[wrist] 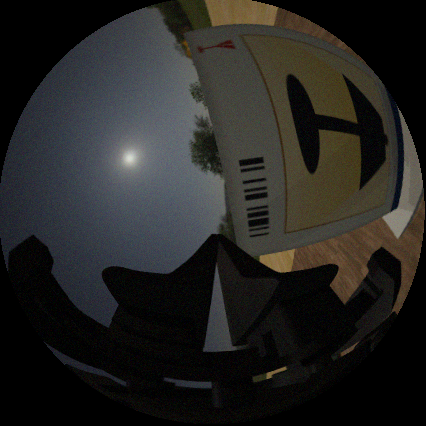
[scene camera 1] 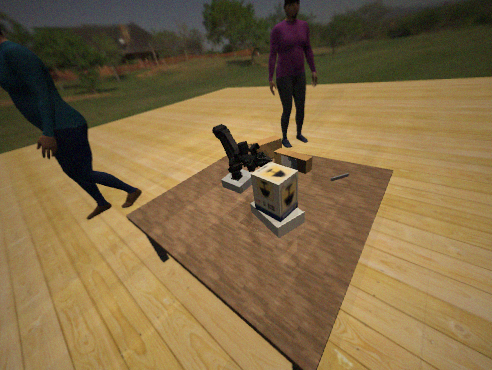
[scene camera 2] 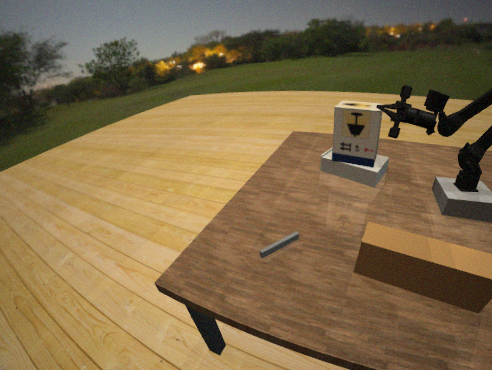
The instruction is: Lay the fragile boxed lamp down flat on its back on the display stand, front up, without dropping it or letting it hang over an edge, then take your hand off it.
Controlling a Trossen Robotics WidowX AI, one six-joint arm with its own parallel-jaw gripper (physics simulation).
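Frame: origin at the arm's base, x left, y back, z up, level; centimetres.
Seen in the pictures: gripper, fingertip midpoint: (wrist: pixel 215 238) (scene camera 1: pixel 272 160) (scene camera 2: pixel 376 106); arm's base, origin of the base link: (scene camera 1: pixel 237 177) (scene camera 2: pixel 465 187).
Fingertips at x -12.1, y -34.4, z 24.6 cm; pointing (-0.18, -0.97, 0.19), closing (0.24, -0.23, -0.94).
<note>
Offsets run from my fingertips to a thing's top centre. Level surfaces: height alone.
The lamp box {dy -4.7, dx -8.8, dz -1.6 cm} (scene camera 1: pixel 274 191) (scene camera 2: pixel 356 132) (wrist: pixel 317 135) is white with yellow panels and black lamp symbols. It stands upright on the low white display stand (scene camera 1: pixel 281 225) (scene camera 2: pixel 351 172) (wrist: pixel 409 198) near the middle of the table. My gripper (scene camera 1: pixel 267 161) (scene camera 2: pixel 380 107) (wrist: pixel 215 238) is shut and empty. It points sideways at the box's upper edge from the arm's side, very close to it; I cannot tell if it touches. The wrist view shows the barcode face of the box just beyond the fingertips.
The arm's white base (scene camera 1: pixel 236 182) stands behind the stand. A brown cardboard box {dy +6.1, dx +49.1, dz -20.2 cm} (scene camera 1: pixel 296 159) (scene camera 2: pixel 399 257) and a small grey bar {dy -29.7, dx +41.9, dz -29.0 cm} (scene camera 1: pixel 340 177) (scene camera 2: pixel 279 244) lie on the wooden table {dz -31.2 cm} (scene camera 1: pixel 244 264). A person in purple (scene camera 1: pixel 290 70) stands behind the table; another person (scene camera 1: pixel 79 161) walks at the left.
</note>
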